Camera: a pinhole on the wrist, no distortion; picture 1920 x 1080 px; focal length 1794.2 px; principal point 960.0 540.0 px. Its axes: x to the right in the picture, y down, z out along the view. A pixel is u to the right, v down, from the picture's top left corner.
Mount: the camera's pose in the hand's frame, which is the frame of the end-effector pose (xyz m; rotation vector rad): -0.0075 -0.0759 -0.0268 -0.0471 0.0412 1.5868
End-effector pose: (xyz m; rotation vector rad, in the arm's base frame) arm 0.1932 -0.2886 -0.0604 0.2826 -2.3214 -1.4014
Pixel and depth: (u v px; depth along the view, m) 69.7 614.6 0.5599
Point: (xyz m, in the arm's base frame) -0.0376 0.0058 -0.5749
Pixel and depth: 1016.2 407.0 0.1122
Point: 0.1525 -0.2522 -0.1532
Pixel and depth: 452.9 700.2 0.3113
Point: 0.0903 -0.1148 -0.3162
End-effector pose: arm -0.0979 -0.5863 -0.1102 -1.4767 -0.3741 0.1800
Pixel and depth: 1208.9 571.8 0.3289
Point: -0.2190 -0.3133 -0.0854
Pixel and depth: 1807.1 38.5 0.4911
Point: -0.1215 -0.1049 -0.2543
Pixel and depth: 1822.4 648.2 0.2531
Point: -0.1926 -0.3849 -0.1616
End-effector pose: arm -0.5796 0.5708 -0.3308 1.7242 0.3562 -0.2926
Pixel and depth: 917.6 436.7 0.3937
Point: -0.5907 0.2212 -0.4588
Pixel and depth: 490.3 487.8 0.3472
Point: -0.6341 0.2754 -0.5232
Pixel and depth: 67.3 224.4 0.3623
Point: -0.6180 0.2739 -0.6272
